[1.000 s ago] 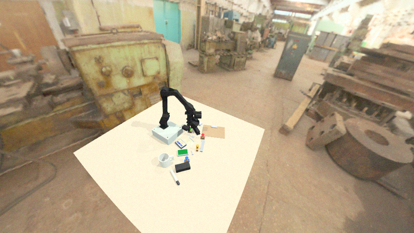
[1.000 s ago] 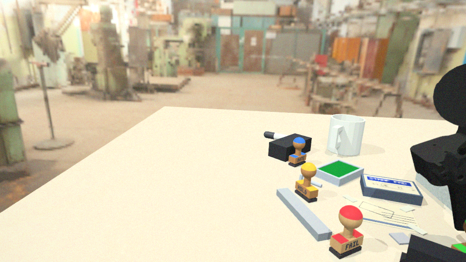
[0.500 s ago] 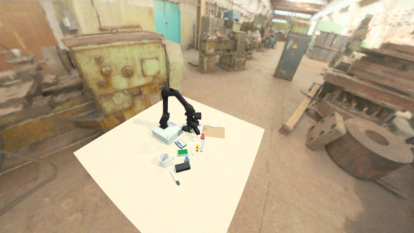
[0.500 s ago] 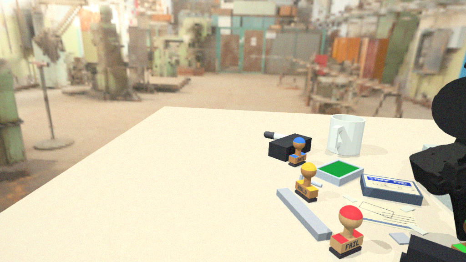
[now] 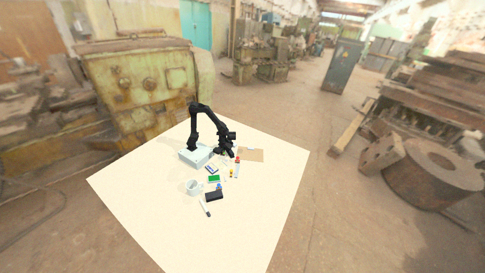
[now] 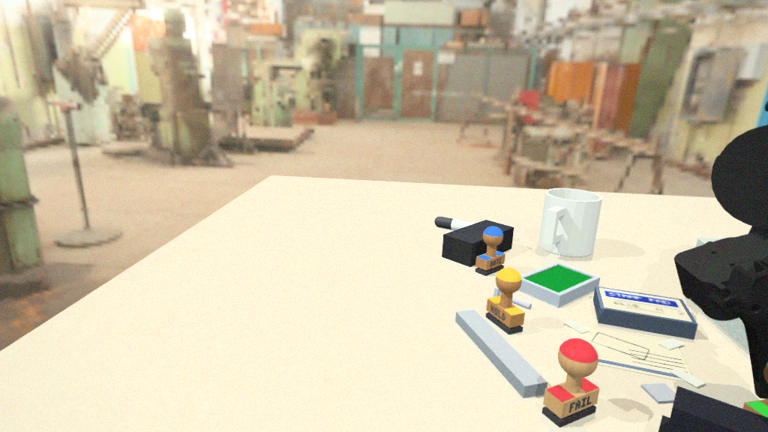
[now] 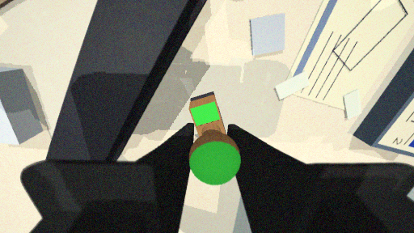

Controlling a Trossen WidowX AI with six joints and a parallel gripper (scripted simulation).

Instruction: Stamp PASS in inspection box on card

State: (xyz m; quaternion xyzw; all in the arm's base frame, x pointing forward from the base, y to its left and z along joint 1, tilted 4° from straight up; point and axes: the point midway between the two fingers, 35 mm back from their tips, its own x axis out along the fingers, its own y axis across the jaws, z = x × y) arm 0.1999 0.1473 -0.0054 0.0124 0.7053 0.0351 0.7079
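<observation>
Now: gripper tip 100 mm short of the green ink pad, 230 mm to the left of it and 20 mm above it. From my gripper tip the other things lie so: card 70 mm ahead, 100 mm to the right, 20 mm below; red FAIL stamp 150 mm ahead; PASS stamp right at my gripper tip.
</observation>
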